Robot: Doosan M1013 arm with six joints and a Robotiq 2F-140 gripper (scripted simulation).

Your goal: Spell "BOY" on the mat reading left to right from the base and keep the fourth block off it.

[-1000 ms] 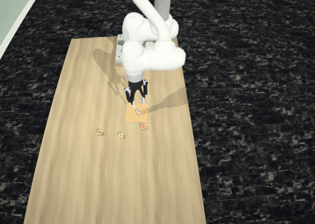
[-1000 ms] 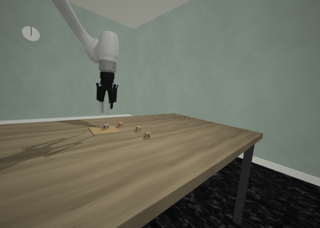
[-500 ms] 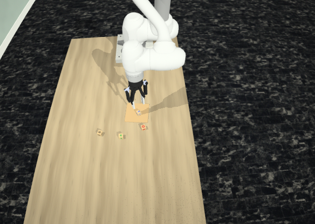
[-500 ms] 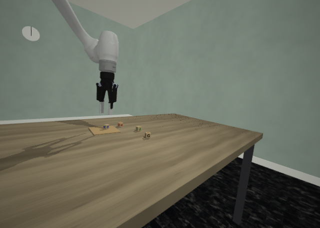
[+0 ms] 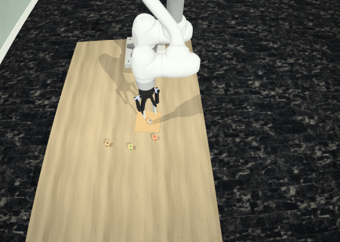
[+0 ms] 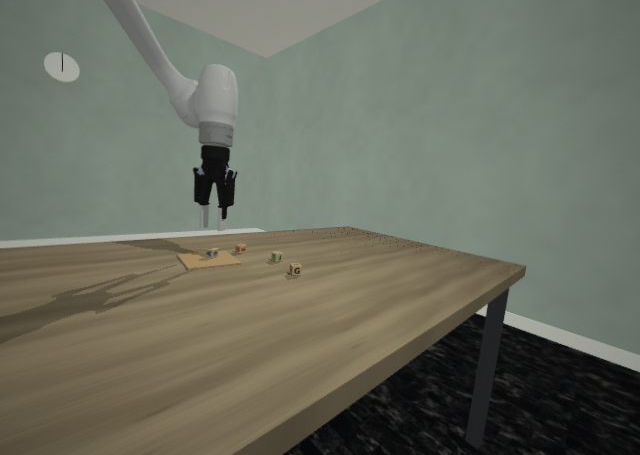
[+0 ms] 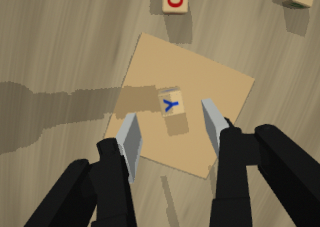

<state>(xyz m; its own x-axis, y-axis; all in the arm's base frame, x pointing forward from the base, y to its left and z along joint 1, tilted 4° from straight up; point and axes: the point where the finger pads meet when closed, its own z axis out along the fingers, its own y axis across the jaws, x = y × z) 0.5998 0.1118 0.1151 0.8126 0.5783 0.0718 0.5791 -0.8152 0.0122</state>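
Right now the tan square mat is 11 cm below my hand, 1 cm to the right of it and 1 cm behind it.
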